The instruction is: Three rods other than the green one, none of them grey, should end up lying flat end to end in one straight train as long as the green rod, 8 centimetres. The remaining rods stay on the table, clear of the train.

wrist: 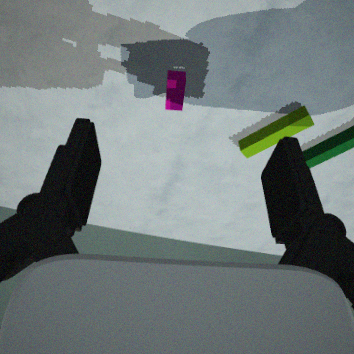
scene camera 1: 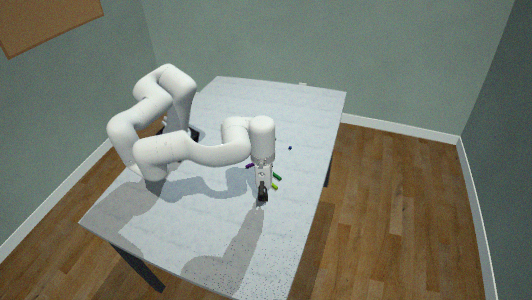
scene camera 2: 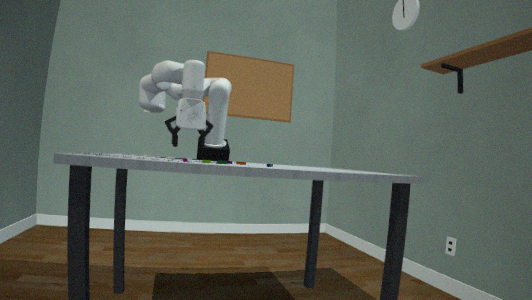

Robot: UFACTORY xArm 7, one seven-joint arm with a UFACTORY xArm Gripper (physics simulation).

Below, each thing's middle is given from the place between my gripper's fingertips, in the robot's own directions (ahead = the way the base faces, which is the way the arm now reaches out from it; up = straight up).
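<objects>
The lime rod (wrist: 295,121) is 70 mm to the left of my hand, 40 mm below it and 10 mm behind it. With the magenta rod (wrist: 175,85), my hand's 40 mm above it and 10 mm to the left of it.
</objects>
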